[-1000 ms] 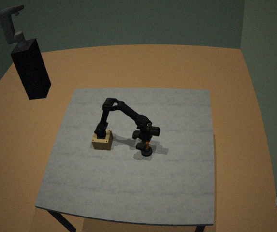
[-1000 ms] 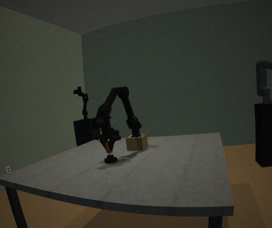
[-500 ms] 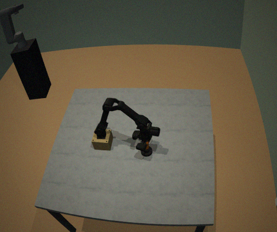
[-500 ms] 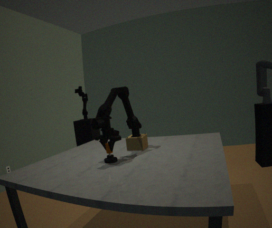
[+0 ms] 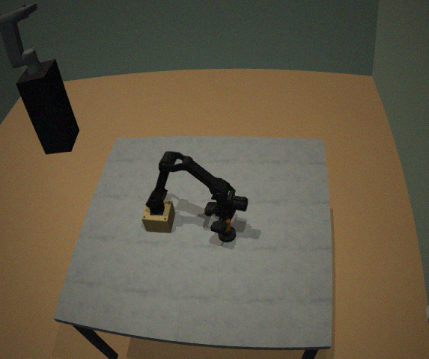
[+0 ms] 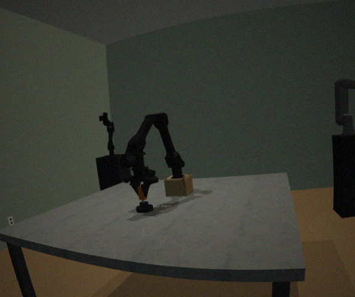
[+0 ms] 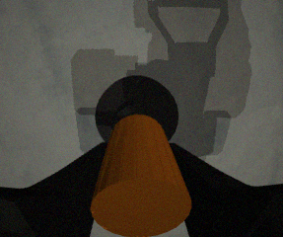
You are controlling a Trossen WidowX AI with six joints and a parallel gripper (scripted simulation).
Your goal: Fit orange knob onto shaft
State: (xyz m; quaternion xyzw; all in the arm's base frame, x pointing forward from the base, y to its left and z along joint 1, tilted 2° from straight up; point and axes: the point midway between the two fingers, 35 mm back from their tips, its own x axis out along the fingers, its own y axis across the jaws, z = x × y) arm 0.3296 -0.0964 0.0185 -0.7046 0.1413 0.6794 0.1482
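My gripper tip is 3 cm below the orange knob. Round my gripper tip: round pedestal 4 cm below.
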